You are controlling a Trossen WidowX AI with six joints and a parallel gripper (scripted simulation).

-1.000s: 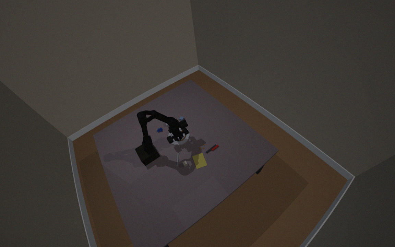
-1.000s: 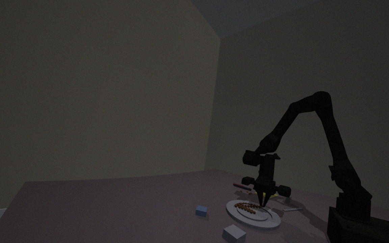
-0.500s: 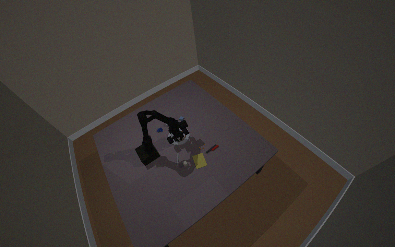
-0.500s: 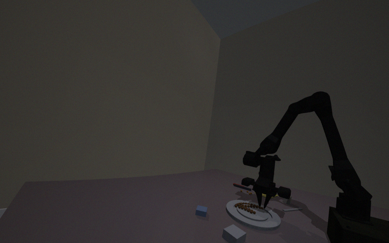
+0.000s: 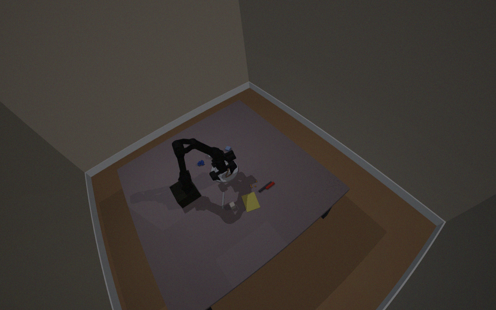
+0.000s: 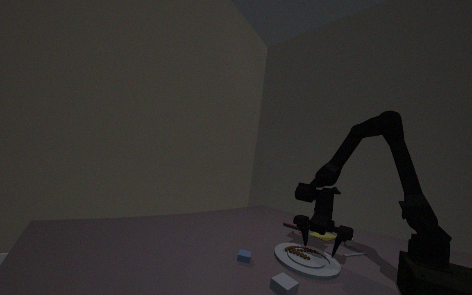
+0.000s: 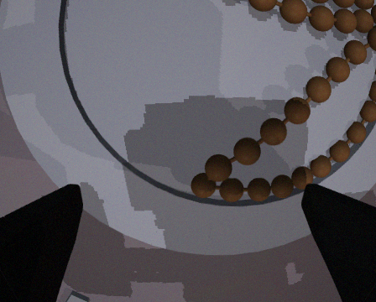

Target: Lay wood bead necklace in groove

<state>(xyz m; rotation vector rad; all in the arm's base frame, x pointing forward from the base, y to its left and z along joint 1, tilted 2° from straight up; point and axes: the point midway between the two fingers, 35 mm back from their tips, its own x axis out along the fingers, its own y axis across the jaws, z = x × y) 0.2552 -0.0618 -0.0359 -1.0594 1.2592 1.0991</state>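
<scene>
My gripper tip is 60 mm to the right of the round bead board, 30 mm short of it and 10 mm above it. From my gripper tip the other things lie so: small white cube: 200 mm to the right, 100 mm behind; then grey block: 240 mm to the left, 40 mm ahead, 10 mm below; then thin stick: 120 mm to the right, 120 mm behind, 20 mm below.
</scene>
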